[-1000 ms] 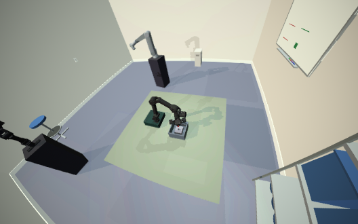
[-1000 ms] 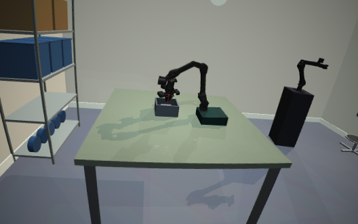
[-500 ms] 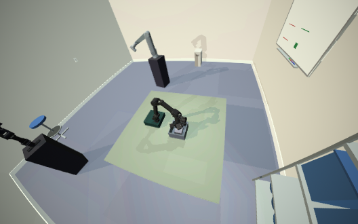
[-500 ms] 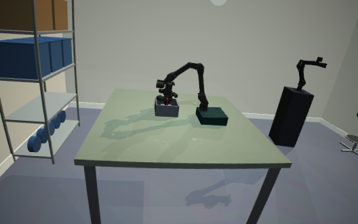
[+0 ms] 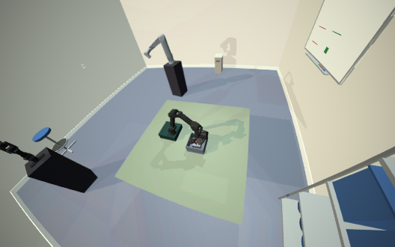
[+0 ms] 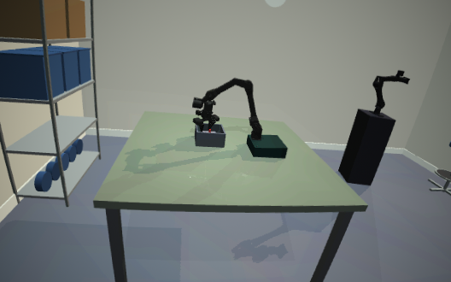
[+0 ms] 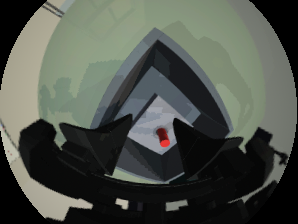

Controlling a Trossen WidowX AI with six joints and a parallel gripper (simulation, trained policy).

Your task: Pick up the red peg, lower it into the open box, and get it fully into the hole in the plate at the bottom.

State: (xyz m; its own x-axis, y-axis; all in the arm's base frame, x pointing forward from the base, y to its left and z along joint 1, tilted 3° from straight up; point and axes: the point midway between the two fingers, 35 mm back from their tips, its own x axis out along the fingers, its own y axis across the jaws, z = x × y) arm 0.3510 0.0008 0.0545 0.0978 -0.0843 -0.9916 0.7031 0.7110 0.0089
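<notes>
My gripper tip is now 3 cm past the red peg, 2 cm above it and 1 cm to the right of it. Round my gripper tip: grey box: 4 cm below, 3 cm behind, 1 cm to the left; light plate: 3 cm behind, 2 cm below, 1 cm to the left.
</notes>
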